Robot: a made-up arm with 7 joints.
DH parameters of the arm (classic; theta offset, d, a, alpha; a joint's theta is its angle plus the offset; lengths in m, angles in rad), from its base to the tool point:
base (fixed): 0 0.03 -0.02 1.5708
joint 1: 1.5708 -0.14 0 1.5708
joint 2: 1.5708 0 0.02 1.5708
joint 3: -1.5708 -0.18 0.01 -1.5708
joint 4: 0 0 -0.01 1.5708
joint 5: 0 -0.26 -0.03 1.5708
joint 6: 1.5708 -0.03 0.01 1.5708
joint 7: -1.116 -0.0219 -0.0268 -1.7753
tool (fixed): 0.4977 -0.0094 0 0
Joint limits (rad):
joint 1: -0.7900..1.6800
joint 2: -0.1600..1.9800
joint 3: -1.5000..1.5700
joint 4: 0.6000..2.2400
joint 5: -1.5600..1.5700
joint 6: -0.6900..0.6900
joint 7: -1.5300..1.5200
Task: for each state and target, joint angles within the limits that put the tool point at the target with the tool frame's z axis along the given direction. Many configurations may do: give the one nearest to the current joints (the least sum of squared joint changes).
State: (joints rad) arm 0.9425 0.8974 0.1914 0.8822 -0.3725 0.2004 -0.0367
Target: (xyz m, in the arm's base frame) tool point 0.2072 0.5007 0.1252 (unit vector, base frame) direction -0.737 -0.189 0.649
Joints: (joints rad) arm 1.1027 1.2023 0.1967 0.6103 -0.2700 0.6490 0.6969
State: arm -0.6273 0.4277 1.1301 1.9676 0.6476 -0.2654 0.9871
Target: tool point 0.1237 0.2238 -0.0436 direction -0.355 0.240 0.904
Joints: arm -0.7900 0.4324 0.9014 2.1276 -0.1690 -0.3910 1.1060
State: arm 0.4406 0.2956 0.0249 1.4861 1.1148 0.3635 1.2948
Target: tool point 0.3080 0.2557 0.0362 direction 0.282 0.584 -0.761
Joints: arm 0.6448 0.2615 0.1882 1.2359 1.3173 0.3814 1.1930
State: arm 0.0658 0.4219 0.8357 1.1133 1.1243 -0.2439 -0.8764
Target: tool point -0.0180 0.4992 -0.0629 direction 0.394 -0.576 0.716
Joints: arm -0.1878 0.9020 1.2061 0.6742 1.1142 0.0649 -1.4412
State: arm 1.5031 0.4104 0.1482 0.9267 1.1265 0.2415 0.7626
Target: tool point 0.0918 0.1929 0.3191 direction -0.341 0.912 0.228
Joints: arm 1.6800 0.7407 -0.0688 1.4689 0.4998 0.4208 1.2929
